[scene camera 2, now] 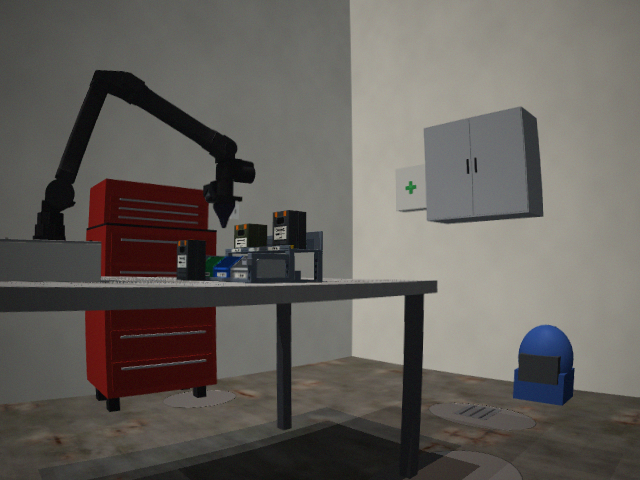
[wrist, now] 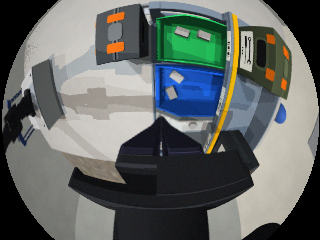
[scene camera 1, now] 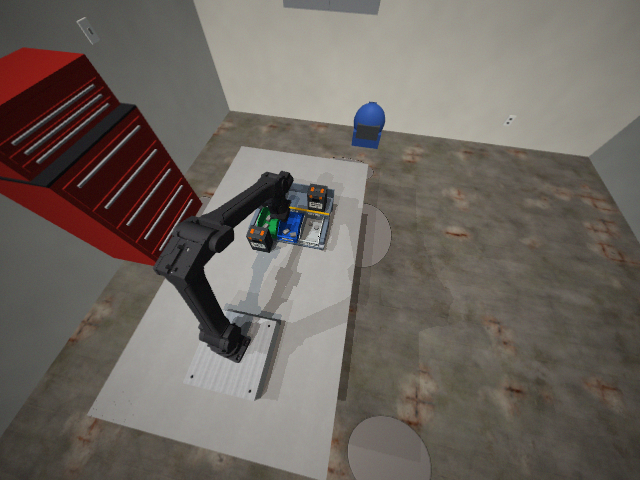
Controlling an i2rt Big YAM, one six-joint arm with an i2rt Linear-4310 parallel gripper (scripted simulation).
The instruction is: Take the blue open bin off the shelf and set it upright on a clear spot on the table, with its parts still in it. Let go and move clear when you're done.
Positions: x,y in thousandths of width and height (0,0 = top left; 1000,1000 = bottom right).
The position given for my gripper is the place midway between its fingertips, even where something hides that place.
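Scene camera 2: my gripper (scene camera 2: 349,476), grey bin (scene camera 2: 415,557). Wrist view: my gripper (wrist: 502,506), blue open bin (wrist: 620,398), green bin (wrist: 527,190), grey bin (wrist: 627,560).
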